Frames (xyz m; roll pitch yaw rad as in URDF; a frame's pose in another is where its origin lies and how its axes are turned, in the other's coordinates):
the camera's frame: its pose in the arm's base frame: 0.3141 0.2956 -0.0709 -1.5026 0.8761 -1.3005
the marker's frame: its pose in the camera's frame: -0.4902 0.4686 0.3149 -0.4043 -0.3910 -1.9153
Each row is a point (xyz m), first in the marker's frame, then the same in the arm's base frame.
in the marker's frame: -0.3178 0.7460 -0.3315
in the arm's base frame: -0.0747 0.4437 -0.3477
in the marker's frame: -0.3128 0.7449 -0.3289
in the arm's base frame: -0.0700 0.4429 -0.3445
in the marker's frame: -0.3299 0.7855 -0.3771
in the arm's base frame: -0.1264 0.4105 -0.3504
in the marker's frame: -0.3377 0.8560 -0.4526
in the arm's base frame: -0.2074 0.3461 -0.3466
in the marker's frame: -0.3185 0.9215 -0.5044
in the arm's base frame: -0.2548 0.2766 -0.3301
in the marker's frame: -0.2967 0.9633 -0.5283
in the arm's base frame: -0.2728 0.2290 -0.3161
